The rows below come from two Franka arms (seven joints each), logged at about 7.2 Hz.
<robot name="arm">
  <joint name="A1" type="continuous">
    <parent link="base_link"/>
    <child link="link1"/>
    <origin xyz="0 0 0.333"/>
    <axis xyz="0 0 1"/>
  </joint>
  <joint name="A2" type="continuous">
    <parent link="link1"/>
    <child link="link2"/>
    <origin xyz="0 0 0"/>
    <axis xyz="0 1 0"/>
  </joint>
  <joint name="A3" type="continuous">
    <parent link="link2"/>
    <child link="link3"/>
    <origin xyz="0 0 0.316"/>
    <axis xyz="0 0 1"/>
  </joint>
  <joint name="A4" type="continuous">
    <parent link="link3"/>
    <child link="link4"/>
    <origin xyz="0.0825 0 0"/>
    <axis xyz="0 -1 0"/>
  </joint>
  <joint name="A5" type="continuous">
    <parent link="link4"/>
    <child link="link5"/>
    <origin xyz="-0.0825 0 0.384"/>
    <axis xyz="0 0 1"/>
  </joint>
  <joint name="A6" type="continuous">
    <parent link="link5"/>
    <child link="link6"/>
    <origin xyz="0 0 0"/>
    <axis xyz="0 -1 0"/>
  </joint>
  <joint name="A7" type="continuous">
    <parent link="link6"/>
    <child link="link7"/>
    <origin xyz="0.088 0 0"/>
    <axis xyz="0 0 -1"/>
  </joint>
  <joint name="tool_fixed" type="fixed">
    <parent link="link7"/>
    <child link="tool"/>
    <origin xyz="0 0 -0.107" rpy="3.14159 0 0"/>
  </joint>
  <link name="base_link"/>
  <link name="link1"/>
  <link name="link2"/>
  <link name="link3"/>
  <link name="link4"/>
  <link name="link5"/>
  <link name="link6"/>
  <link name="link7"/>
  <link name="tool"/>
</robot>
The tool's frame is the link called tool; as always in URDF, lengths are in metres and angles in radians. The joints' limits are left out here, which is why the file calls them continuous.
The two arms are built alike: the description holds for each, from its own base.
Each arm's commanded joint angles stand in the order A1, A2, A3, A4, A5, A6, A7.
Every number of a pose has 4 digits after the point.
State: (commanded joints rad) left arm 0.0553 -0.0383 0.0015 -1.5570 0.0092 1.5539 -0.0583; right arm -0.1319 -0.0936 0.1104 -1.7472 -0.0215 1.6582 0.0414
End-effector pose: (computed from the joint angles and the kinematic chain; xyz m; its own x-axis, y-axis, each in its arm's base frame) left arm 0.5403 0.0317 0.6505 0.9927 0.1150 0.0357 0.1153 -0.9933 -0.0071; right arm 0.5306 -0.0111 0.5989 0.9981 -0.0614 0.0053 -0.0615 -0.9976 0.0315
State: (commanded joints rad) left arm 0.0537 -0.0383 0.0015 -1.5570 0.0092 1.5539 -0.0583; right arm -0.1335 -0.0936 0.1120 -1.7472 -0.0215 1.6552 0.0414
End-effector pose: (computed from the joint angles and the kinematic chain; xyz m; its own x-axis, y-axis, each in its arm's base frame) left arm 0.5404 0.0309 0.6505 0.9929 0.1134 0.0357 0.1137 -0.9935 -0.0071; right arm 0.5303 -0.0110 0.5986 0.9981 -0.0615 0.0023 -0.0615 -0.9976 0.0318
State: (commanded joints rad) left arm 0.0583 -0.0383 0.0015 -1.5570 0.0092 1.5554 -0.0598; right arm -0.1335 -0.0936 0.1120 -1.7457 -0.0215 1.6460 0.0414
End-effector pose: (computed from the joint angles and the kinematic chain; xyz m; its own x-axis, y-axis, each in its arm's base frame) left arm 0.5404 0.0334 0.6506 0.9921 0.1194 0.0372 0.1197 -0.9928 -0.0069; right arm 0.5294 -0.0110 0.5986 0.9981 -0.0618 -0.0054 -0.0616 -0.9976 0.0321
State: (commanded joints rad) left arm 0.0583 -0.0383 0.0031 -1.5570 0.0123 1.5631 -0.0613; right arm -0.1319 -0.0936 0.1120 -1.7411 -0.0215 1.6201 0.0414
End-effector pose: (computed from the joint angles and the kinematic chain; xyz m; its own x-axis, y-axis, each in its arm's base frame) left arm 0.5411 0.0346 0.6513 0.9915 0.1224 0.0450 0.1230 -0.9924 -0.0094; right arm 0.5269 -0.0102 0.5985 0.9978 -0.0610 -0.0267 -0.0601 -0.9976 0.0330
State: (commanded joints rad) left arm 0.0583 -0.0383 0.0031 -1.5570 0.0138 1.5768 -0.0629; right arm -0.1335 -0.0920 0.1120 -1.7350 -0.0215 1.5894 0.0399
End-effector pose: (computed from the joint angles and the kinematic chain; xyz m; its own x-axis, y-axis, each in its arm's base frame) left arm 0.5425 0.0349 0.6526 0.9906 0.1238 0.0588 0.1246 -0.9922 -0.0100; right arm 0.5242 -0.0111 0.5980 0.9967 -0.0619 -0.0528 -0.0602 -0.9976 0.0338
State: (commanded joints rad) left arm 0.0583 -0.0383 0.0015 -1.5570 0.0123 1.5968 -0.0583; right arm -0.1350 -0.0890 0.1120 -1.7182 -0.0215 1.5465 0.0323
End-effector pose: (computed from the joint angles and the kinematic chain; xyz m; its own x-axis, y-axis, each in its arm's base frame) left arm 0.5445 0.0339 0.6545 0.9900 0.1173 0.0786 0.1183 -0.9930 -0.0077; right arm 0.5211 -0.0119 0.6009 0.9950 -0.0570 -0.0821 -0.0543 -0.9979 0.0341
